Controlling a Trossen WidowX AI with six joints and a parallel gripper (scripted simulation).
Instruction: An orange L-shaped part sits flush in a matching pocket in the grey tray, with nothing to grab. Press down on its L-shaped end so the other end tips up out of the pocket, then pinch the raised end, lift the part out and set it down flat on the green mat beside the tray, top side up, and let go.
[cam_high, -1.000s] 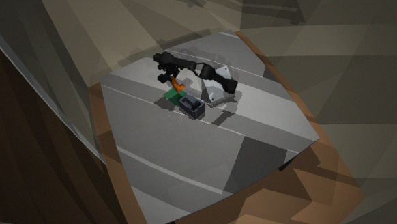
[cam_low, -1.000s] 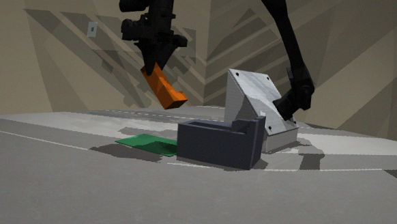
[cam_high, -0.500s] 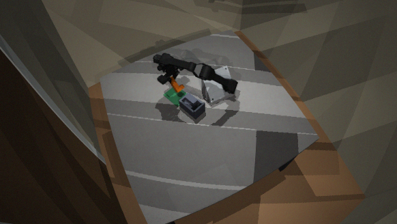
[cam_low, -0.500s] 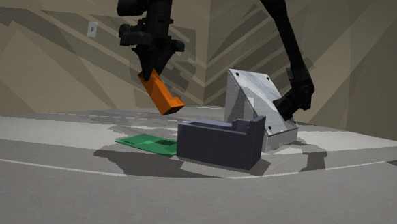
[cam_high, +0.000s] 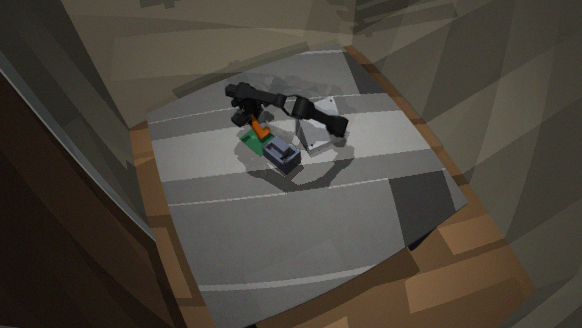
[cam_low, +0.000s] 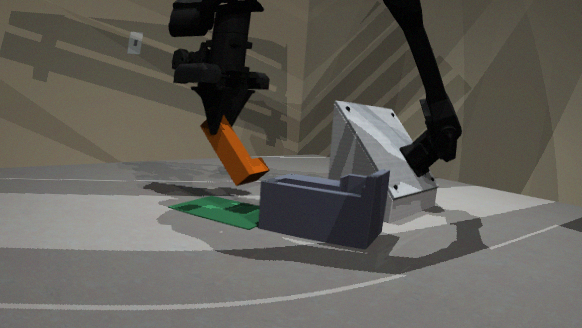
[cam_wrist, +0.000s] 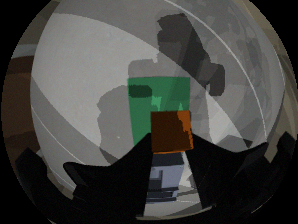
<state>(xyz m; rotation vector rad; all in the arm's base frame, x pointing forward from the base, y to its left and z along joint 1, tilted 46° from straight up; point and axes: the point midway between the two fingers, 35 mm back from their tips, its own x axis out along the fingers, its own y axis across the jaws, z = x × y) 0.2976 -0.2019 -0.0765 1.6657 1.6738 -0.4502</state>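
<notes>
Now: gripper tip 10 mm past the green mat, 20 mm to the right of it and 130 mm above it. Also, from my gripper tip: orange part 20 mm behind, 30 mm to the left, 30 mm below.
</notes>
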